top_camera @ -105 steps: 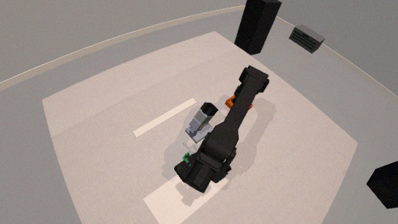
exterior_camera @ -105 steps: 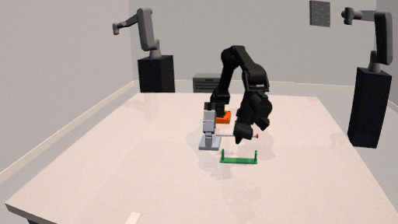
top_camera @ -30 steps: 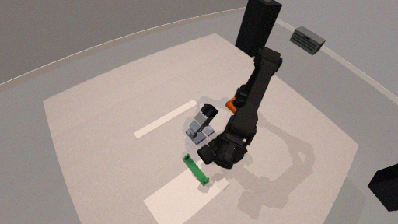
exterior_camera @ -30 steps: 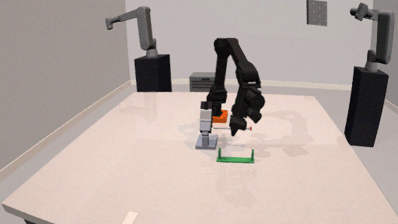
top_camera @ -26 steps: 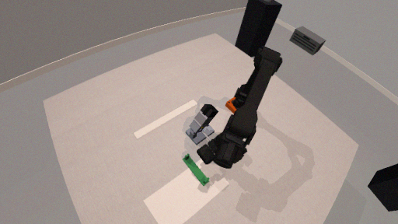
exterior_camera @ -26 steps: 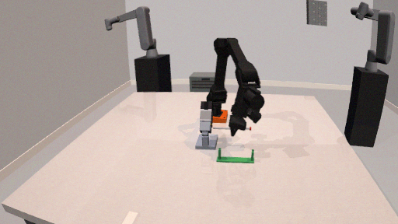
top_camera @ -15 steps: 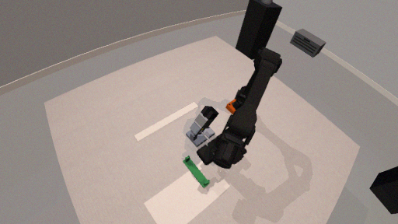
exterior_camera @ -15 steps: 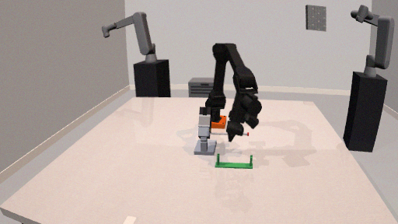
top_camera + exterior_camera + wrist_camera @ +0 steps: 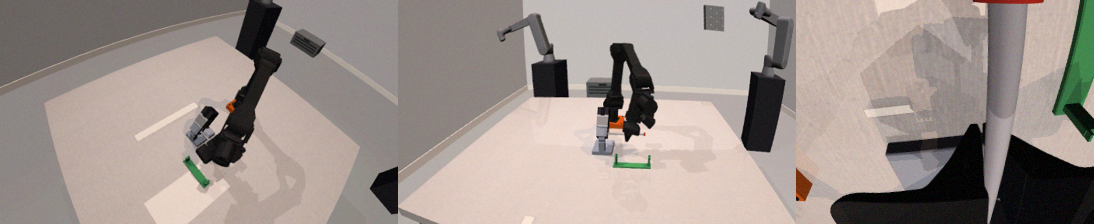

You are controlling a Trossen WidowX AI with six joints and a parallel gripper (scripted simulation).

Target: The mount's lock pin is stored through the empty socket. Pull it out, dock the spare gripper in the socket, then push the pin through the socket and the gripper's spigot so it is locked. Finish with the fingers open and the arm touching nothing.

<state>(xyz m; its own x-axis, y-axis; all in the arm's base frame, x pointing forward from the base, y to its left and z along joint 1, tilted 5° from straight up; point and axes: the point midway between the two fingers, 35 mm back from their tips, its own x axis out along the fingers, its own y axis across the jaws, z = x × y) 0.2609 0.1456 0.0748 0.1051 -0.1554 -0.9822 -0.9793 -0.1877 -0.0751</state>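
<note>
Now: the grey mount 1 cm ahead of my gripper tip and 9 cm to the right of it. Also, from my gripper tip: spare gripper: 1 cm behind, 10 cm to the right, 7 cm above; then green pin rest: 9 cm ahead, 5 cm to the left, 3 cm below.
</note>
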